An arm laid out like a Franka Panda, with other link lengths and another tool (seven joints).
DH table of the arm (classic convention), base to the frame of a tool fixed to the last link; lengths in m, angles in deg. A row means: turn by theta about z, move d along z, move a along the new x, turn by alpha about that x. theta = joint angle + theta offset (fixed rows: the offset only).
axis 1: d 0.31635  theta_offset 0  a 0  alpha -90
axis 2: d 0  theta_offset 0  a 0  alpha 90
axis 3: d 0.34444  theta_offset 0  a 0.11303  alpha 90
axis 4: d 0  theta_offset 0  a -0.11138  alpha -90
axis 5: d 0.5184  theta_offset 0  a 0  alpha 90
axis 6: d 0  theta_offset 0  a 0.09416  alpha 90
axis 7: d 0.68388  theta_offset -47.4  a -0.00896  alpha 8
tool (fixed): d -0.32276  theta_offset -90  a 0  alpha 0
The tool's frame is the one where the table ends.
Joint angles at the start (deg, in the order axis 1, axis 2, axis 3, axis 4, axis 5, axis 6, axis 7):
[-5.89, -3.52, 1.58, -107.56, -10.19, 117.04, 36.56]
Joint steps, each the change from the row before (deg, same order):
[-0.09, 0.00, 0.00, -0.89, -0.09, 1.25, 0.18]
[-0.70, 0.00, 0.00, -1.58, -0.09, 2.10, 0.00]
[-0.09, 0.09, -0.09, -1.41, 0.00, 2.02, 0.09]
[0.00, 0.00, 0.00, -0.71, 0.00, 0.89, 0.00]
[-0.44, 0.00, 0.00, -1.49, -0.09, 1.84, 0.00]
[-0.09, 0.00, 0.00, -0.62, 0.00, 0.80, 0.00]
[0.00, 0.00, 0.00, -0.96, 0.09, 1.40, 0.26]
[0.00, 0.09, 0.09, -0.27, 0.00, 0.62, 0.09]
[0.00, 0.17, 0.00, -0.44, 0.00, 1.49, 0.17]
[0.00, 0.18, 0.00, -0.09, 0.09, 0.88, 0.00]
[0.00, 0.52, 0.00, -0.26, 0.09, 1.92, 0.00]
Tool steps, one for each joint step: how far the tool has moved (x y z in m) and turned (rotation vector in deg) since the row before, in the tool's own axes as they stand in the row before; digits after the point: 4 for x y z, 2 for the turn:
[-0.0006, 0.0001, 0.0074, -0.36, -0.09, 0.04]
[-0.0075, -0.0036, 0.0133, -0.45, -0.18, 0.32]
[-0.0004, -0.0006, 0.0128, -0.52, 0.01, -0.04]
[0.0011, -0.0006, 0.0060, -0.18, 0.03, -0.13]
[-0.0037, -0.0042, 0.0124, -0.31, -0.09, 0.10]
[-0.0001, -0.0011, 0.0051, -0.18, 0.01, -0.03]
[0.0019, -0.0003, 0.0077, -0.50, 0.09, 0.11]
[0.0015, 0.0014, 0.0029, -0.28, 0.01, -0.09]
[0.0002, 0.0043, 0.0042, -0.89, -0.08, -0.04]
[0.0001, 0.0038, 0.0019, -0.62, 0.00, -0.07]
[0.0002, 0.0070, 0.0063, -1.15, -0.03, -0.20]

